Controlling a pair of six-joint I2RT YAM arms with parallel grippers.
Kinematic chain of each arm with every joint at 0, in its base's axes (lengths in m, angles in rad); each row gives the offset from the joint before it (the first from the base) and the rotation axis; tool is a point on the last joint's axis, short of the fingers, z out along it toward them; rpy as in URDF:
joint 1: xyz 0 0 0.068 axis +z
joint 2: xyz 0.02 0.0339 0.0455 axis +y
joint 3: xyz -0.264 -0.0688 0 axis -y
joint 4: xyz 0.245 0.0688 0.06 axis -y
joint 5: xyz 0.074 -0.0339 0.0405 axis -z
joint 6: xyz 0.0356 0 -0.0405 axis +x
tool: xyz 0 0 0 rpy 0 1.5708 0
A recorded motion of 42 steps. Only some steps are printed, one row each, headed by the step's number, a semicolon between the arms.
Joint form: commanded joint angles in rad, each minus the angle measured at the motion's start. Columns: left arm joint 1, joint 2, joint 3, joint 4, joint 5, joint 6; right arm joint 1, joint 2, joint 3, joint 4, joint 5, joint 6.
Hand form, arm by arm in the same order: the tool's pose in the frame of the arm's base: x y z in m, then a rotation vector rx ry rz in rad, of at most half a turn. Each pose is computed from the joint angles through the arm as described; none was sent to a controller.
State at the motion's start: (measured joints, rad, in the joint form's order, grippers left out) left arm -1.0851 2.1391 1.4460 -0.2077 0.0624 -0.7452; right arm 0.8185 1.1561 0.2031 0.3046 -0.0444 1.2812
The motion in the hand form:
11: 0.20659 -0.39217 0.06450 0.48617 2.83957 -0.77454; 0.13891 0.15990 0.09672 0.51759 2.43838 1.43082
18: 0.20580 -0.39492 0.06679 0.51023 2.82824 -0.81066; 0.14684 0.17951 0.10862 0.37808 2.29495 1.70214
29: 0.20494 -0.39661 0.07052 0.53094 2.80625 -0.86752; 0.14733 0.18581 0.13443 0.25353 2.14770 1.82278
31: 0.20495 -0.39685 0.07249 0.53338 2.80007 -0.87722; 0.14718 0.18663 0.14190 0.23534 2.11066 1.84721
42: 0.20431 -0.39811 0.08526 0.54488 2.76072 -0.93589; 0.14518 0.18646 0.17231 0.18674 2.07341 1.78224
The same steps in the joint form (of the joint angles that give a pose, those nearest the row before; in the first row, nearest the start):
11: 0.0144 0.1354 -0.0764 0.0587 0.1286 -0.0370; -0.0043 0.3663 -0.0405 0.5400 -0.2039 0.0966
18: 0.0114 0.1339 -0.0731 0.0719 0.1476 -0.0293; 0.0152 0.4910 -0.0071 0.8440 -0.2971 0.1314
29: 0.0098 0.1244 -0.0823 0.1046 0.1725 -0.0250; 0.0287 0.4168 0.0108 0.9032 -0.3175 0.1129
31: 0.0098 0.1195 -0.0836 0.1085 0.1752 -0.0243; 0.0316 0.3882 0.0160 0.9045 -0.3168 0.1132
42: 0.0083 0.0872 -0.0937 0.1331 0.1897 -0.0233; 0.0443 0.1776 0.0640 0.6479 -0.2689 0.0411

